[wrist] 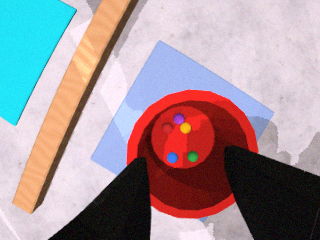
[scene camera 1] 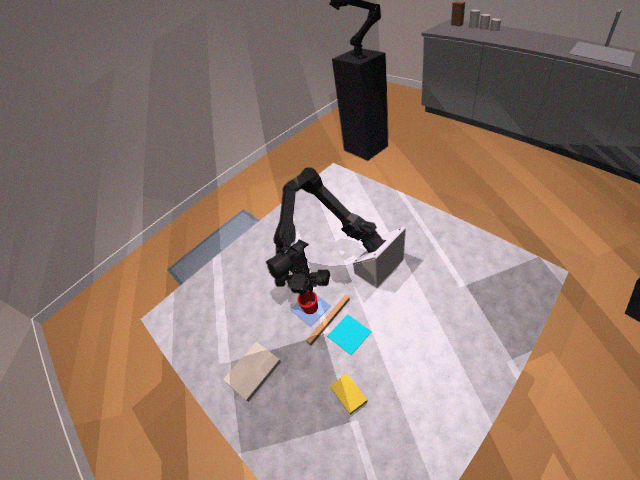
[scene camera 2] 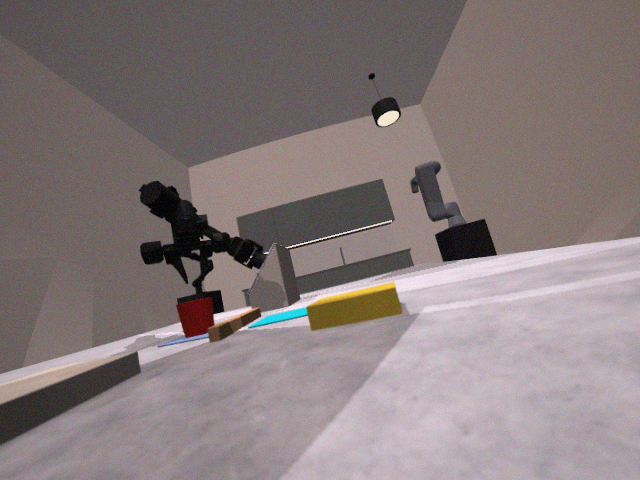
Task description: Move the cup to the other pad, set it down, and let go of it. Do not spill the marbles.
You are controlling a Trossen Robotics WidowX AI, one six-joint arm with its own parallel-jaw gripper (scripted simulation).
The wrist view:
my gripper
red cup
light blue pad
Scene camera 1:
my gripper
beige slab
cyan pad
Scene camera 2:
my gripper
red cup
wooden bar
